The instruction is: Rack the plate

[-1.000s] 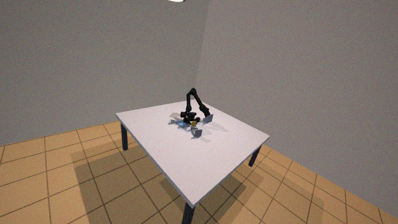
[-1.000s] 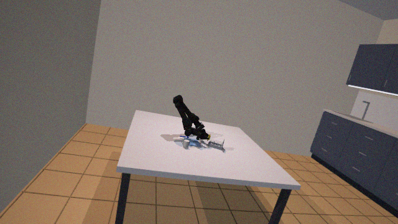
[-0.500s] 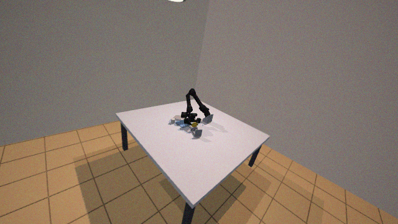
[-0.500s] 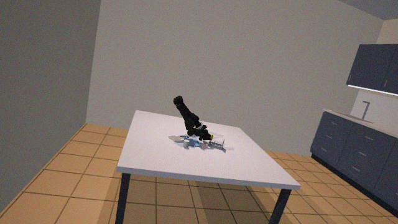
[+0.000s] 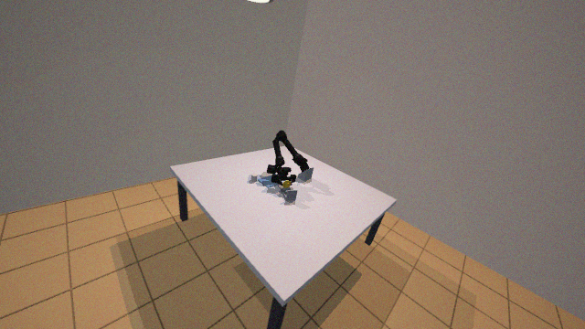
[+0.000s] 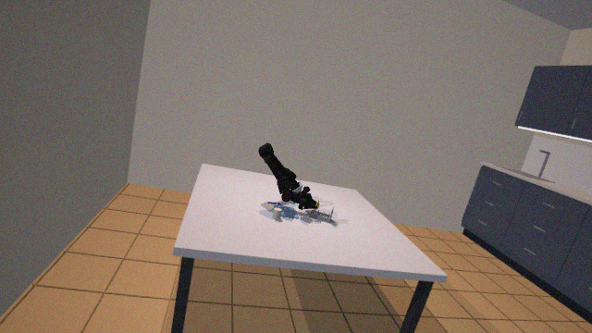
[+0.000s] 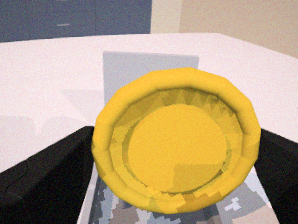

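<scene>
The yellow plate is 1 cm to the right of my gripper tip. The rest, counted from my gripper tip: grey dish rack (5 cm below, 3 cm to the left); then blue mat (19 cm to the right, 7 cm below, 2 cm ahead).
</scene>
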